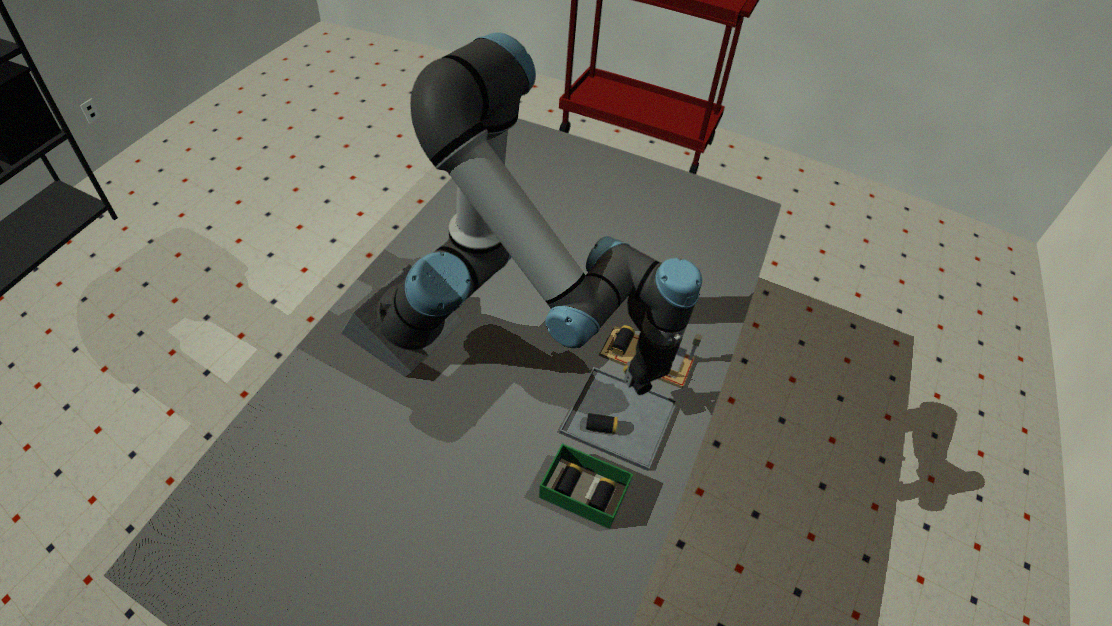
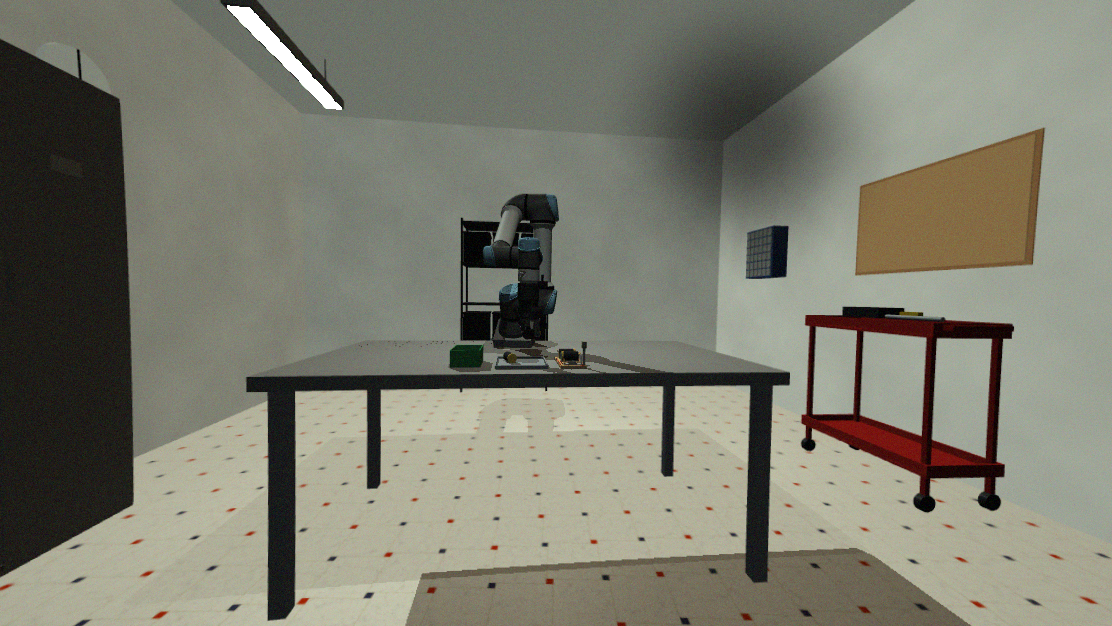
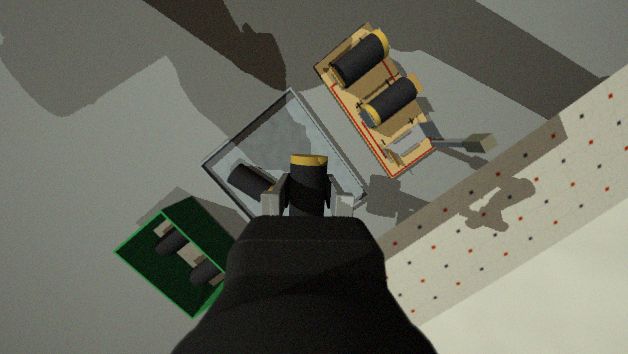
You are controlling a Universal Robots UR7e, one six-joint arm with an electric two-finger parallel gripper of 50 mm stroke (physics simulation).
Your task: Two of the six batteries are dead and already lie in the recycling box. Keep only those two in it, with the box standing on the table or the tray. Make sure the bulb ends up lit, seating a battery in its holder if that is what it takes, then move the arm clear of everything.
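Frame: origin at the arm's base, x ahead, y left, z up, level; millimetres.
Seen in the pictures: gripper, fingertip midpoint: [image 1: 636,379] [image 2: 532,336] [image 3: 307,184]; arm's base, link origin: [image 1: 409,316] [image 2: 514,329].
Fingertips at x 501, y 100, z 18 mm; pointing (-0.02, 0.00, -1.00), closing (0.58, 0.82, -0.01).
Note:
Pixels of each thing's top centre, then the offset from my fingertips to it. "spot": a spot on its surface instead.
- tray, top centre: [image 3: 286,180] [image 1: 620,415] [image 2: 521,360] 5 mm back, 39 mm right, 89 mm down
- battery, top centre: [image 3: 248,187] [image 1: 602,419] [image 2: 509,352] 28 mm back, 81 mm right, 64 mm down
- green recycling box, top centre: [image 1: 587,479] [image 3: 177,269] [image 2: 467,347] 11 mm ahead, 229 mm right, 41 mm down
- stalk with a square block, surface spot: [image 3: 480,143] [image 2: 581,341] spot: 66 mm ahead, 173 mm left, 10 mm down
My gripper [image 1: 638,381] [image 3: 307,184] is shut on a black battery with a yellow end, held above the tray [image 1: 652,423] [image 2: 536,362] [image 3: 277,122]. Another battery [image 1: 599,423] [image 2: 509,356] [image 3: 249,181] lies in the tray. The green recycling box [image 1: 574,507] [image 2: 466,356] [image 3: 142,280] stands beside the tray and holds two batteries, one [image 1: 568,479] [image 3: 171,243] and another [image 1: 601,494] [image 3: 205,273]. The wooden holder board [image 2: 570,363] [image 3: 372,91] carries two batteries, one [image 3: 360,59] and another [image 3: 392,101]. Its end bay [image 3: 407,142] is empty. I see no lit bulb.
A stalk with a square block [image 2: 584,345] [image 3: 480,143] stands out at the board's end bay. The table edge [image 2: 513,381] runs near the board and tray. A red cart [image 1: 638,112] [image 2: 929,388] stands beyond the table. A black shelf [image 1: 87,167] stands behind the arm.

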